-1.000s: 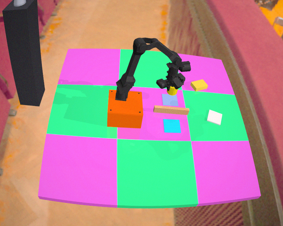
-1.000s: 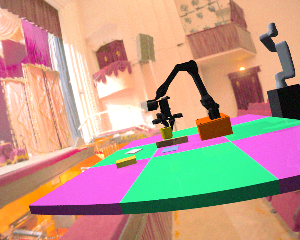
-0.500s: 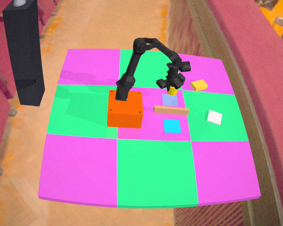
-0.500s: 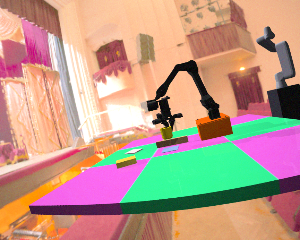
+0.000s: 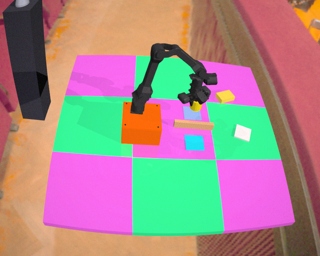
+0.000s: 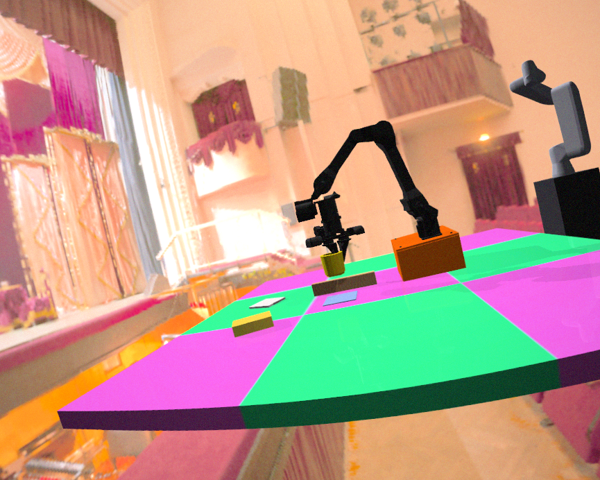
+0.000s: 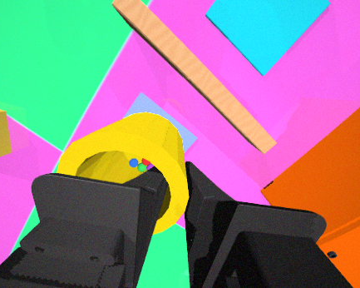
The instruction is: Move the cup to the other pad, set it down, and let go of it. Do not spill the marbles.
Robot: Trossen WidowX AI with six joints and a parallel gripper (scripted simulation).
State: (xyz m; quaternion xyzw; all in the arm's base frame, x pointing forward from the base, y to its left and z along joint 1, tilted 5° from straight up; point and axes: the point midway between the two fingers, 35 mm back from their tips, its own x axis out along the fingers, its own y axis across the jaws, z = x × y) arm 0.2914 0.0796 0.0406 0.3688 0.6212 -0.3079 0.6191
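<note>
My gripper tip is 2 cm short of the cyan pad, 17 cm to the left of it and 11 cm above it. The rest, counted from my gripper tip: white tile: 32 cm ahead, 7 cm to the right, 10 cm below; then yellow cup: 2 cm ahead, 2 cm to the left; then wooden bar: 2 cm ahead, 6 cm to the right, 9 cm below.
</note>
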